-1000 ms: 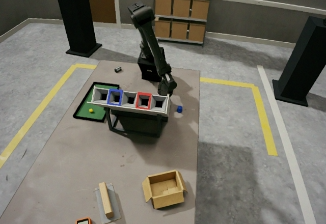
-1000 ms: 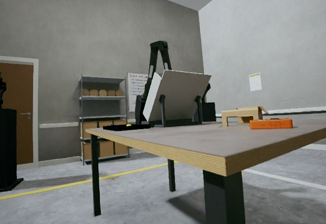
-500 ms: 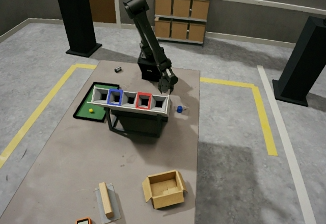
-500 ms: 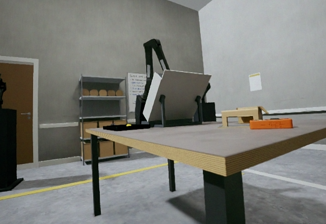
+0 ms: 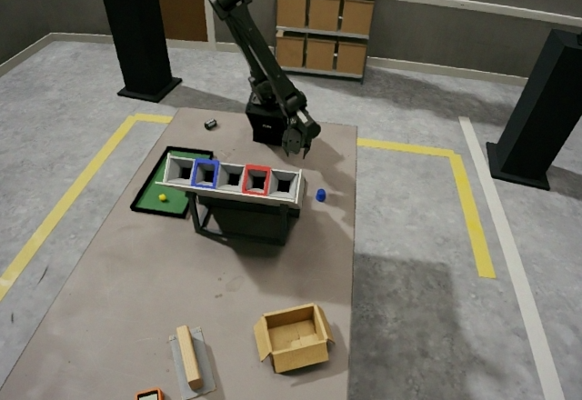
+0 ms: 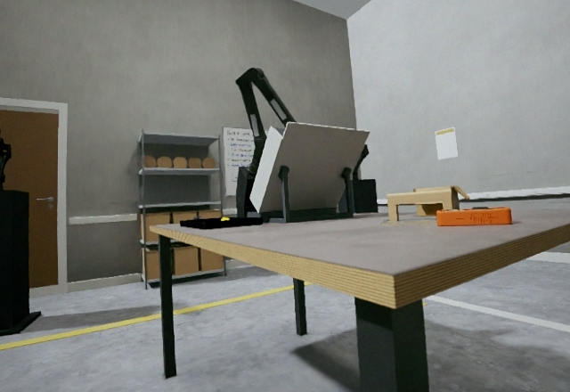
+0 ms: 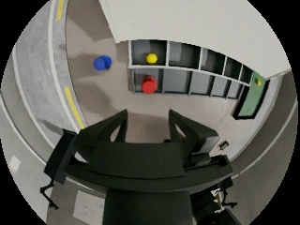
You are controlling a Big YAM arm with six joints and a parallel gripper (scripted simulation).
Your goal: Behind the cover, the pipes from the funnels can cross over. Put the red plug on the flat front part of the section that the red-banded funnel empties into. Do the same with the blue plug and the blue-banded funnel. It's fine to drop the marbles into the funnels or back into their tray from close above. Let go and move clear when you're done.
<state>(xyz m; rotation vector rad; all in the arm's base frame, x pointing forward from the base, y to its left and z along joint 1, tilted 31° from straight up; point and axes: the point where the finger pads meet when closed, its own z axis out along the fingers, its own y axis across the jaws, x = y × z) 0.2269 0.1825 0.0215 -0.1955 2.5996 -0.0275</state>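
Right now the green marble tray is 46 cm to the right of my hand, 14 cm below it and 14 cm ahead of it. The rest, counted from my hand: orange device: 93 cm ahead, 13 cm below, 9 cm to the right; white cover: 21 cm ahead, 12 cm to the right, 6 cm above; cardboard box: 62 cm ahead, 18 cm to the left, 11 cm below.
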